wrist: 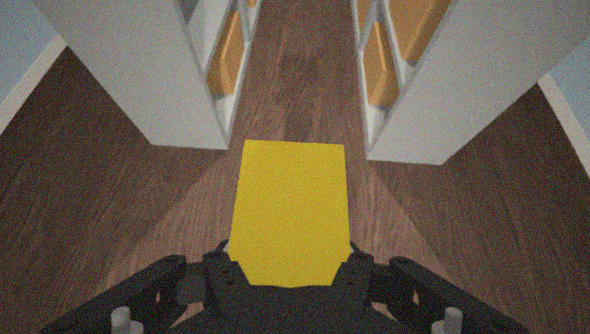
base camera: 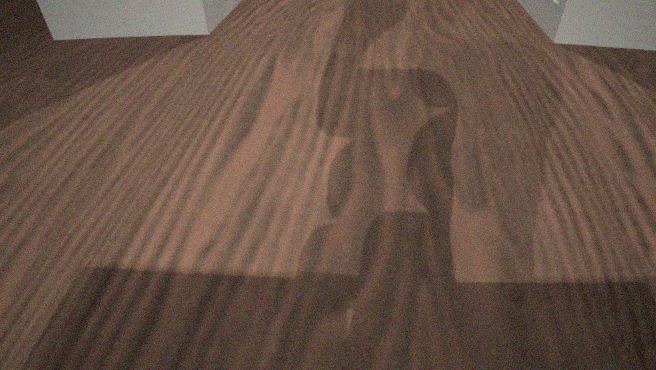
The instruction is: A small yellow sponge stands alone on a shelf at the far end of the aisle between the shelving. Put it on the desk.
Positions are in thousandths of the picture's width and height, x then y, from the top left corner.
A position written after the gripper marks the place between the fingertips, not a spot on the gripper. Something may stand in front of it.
Note:
In view: the gripper (wrist: 489,741) and a small yellow sponge (wrist: 492,684).
The base camera view misses the small yellow sponge: it is out of frame.

